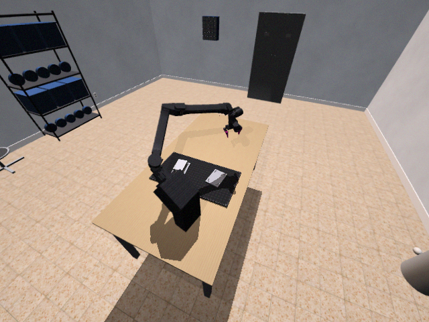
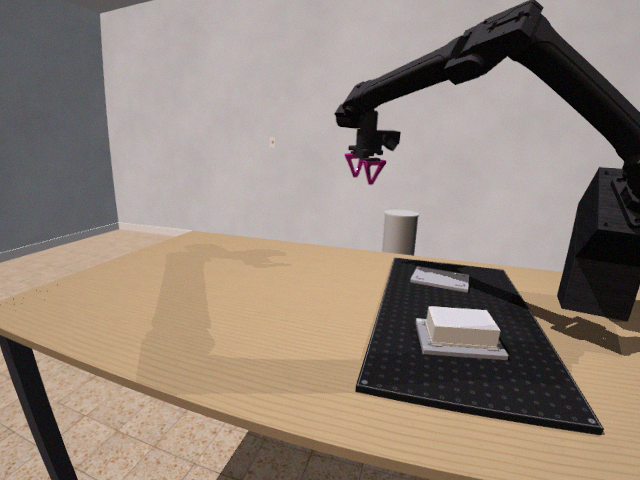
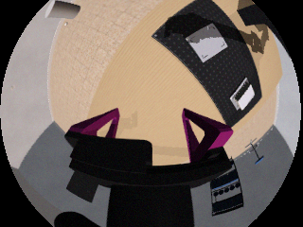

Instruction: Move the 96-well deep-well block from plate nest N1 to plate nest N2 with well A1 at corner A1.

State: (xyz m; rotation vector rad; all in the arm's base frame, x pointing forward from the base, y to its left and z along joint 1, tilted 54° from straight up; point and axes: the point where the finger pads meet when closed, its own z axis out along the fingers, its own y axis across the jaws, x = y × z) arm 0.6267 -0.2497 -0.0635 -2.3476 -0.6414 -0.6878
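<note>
Now: hand 29 cm past the white deep-well block, 36 cm to the right of it and 25 cm above it.
</note>
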